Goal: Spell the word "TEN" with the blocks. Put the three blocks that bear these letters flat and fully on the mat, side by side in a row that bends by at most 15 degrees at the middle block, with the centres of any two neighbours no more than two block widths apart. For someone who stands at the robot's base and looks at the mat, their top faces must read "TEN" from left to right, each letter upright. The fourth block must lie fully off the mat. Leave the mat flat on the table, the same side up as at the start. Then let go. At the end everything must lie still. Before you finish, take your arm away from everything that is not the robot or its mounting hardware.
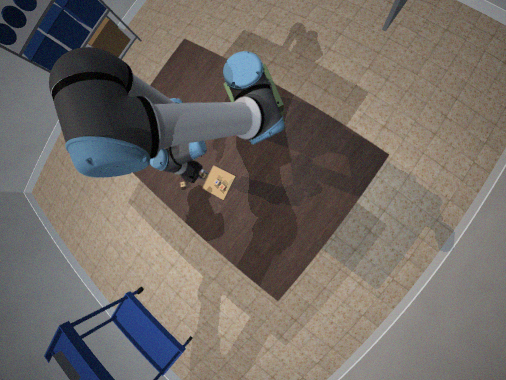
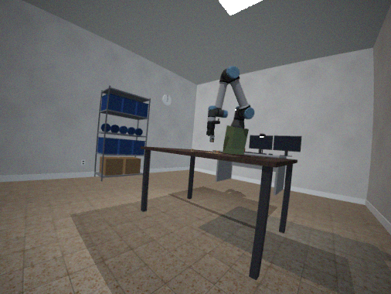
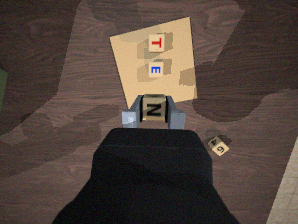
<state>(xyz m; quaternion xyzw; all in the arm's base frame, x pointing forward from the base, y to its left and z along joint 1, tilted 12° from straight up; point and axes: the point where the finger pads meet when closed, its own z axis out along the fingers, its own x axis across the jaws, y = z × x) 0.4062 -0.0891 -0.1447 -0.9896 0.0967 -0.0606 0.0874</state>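
My hand is 10 mm short of the tan mat, 40 mm to the right of it and 120 mm above it. Also, from my hand: N block 10 mm below.
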